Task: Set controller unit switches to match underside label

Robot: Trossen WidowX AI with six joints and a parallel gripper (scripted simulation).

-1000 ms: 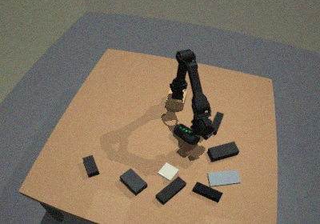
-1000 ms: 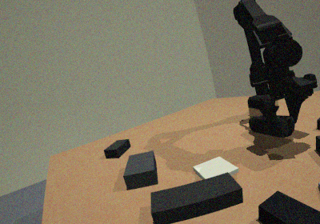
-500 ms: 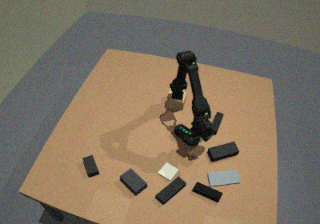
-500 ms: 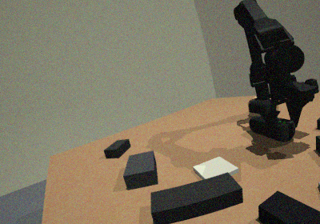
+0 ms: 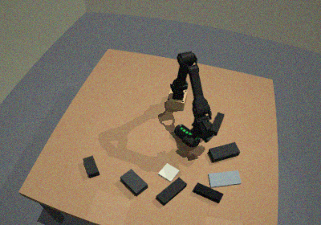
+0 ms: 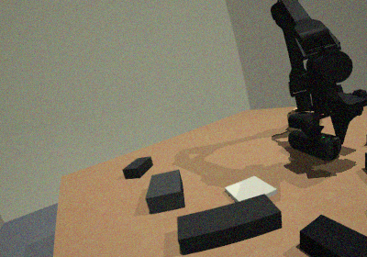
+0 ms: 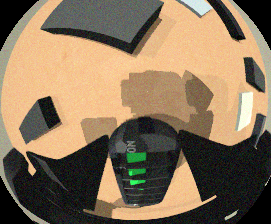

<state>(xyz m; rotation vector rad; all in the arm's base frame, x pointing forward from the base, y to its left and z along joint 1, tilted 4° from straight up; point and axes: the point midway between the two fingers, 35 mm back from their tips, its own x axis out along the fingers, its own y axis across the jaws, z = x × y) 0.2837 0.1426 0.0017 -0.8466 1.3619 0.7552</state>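
Now: the slim dark block 17 cm behind my gripper tip, 11 cm to the left of it and 1 cm below it. Round my gripper tip: white tile: 20 cm ahead, 11 cm to the right, 2 cm below; grey plate: 19 cm ahead, 18 cm to the left, 2 cm below.
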